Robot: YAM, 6 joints.
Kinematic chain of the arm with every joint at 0, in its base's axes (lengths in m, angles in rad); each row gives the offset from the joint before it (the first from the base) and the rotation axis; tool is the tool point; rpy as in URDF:
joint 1: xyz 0 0 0.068 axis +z
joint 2: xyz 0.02 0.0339 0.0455 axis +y
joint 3: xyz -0.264 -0.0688 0 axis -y
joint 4: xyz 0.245 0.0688 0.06 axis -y
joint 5: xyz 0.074 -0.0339 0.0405 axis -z
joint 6: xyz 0.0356 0 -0.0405 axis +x
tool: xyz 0 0 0 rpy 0 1.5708 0
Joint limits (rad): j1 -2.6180..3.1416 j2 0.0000..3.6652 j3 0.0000..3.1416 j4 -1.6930..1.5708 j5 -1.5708..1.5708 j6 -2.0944..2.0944
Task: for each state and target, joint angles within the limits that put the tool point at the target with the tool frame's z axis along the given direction. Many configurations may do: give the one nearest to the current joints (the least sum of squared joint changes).
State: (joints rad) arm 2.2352 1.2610 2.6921 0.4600 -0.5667 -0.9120
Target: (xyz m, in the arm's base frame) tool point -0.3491 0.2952 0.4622 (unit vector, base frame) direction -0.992 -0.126 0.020
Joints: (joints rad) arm 2.3792 2.0053 2.1996 -0.1626 -0.8885 -0.9120
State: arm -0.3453 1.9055 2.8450 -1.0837 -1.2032 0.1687
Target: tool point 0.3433 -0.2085 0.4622 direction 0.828 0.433 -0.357
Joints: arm -0.6197 2.1036 2.6680 -1.2659 -0.9848 0.1687
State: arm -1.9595 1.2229 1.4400 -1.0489 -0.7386 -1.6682
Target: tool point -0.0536 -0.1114 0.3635 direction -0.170 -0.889 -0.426
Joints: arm -2.1084 0.6705 0.9916 -0.7854 -0.3142 -1.6682
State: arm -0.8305 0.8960 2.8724 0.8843 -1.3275 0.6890
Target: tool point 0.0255 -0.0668 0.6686 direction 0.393 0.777 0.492
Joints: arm -1.4495 1.7562 2.7319 1.5689 -0.5053 0.6890
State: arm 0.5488 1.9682 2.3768 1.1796 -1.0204 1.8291
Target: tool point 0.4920 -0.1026 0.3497 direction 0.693 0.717 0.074
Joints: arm -0.2676 2.1262 1.8779 0.4017 -1.0650 1.8291
